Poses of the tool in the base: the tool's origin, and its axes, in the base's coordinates. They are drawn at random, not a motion.
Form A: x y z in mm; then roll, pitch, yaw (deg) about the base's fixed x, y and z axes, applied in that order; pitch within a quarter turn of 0, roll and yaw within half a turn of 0.
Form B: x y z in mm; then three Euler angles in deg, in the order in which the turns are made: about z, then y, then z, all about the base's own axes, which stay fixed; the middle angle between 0 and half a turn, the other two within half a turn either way. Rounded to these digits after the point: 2 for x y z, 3 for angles.
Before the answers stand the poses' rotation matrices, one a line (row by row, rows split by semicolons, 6 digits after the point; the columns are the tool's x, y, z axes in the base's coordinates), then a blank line. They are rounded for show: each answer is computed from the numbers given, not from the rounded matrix.
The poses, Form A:
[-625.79 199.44 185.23 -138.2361 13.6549 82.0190]
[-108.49 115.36 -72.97 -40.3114 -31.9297 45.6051]
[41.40 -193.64 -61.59 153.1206 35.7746 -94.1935]
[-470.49 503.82 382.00 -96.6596 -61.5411 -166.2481]
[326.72 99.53 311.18 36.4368 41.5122 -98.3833]
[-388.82 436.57 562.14 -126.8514 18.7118 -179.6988]
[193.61 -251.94 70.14 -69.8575 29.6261 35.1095]
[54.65 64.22 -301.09 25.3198 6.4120 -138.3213]
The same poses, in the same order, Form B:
0.134920 0.716839 -0.684060; 0.962323 -0.259280 -0.081901; -0.236073 -0.647237 -0.724813
0.593749 -0.305491 -0.744404; 0.606424 0.777953 0.164435; 0.528878 -0.549058 0.647166
-0.059328 -0.908899 -0.412773; -0.809151 -0.198373 0.553103; -0.584598 0.366811 -0.723668
-0.462868 -0.875764 0.137080; -0.113279 -0.094936 -0.989017; 0.879159 -0.473313 -0.055263
-0.109173 0.738524 -0.665329; -0.740813 -0.506736 -0.440924; -0.662780 0.444748 0.602431
-0.947131 0.253552 0.196606; -0.004979 0.601083 -0.799171; -0.320808 -0.757899 -0.568042
0.711110 -0.577715 -0.400709; 0.499953 0.014777 0.865927; -0.494338 -0.816104 0.299338
-0.742213 0.565402 -0.359778; -0.660793 -0.706895 0.252295; -0.111677 0.424995 0.898280

[-625.79 199.44 185.23 -69.961 136.453 -173.173]
[-108.49 115.36 -72.97 -133.928 49.672 167.544]
[41.40 -193.64 -61.59 32.107 136.358 126.733]
[-470.49 503.82 382.00 -151.703 93.168 -82.109]
[326.72 99.53 311.18 33.863 52.956 -146.467]
[-388.82 436.57 562.14 -67.058 124.614 -76.179]
[193.61 -251.94 70.14 -58.796 72.582 114.832]
[54.65 64.22 -301.09 75.277 26.067 144.960]

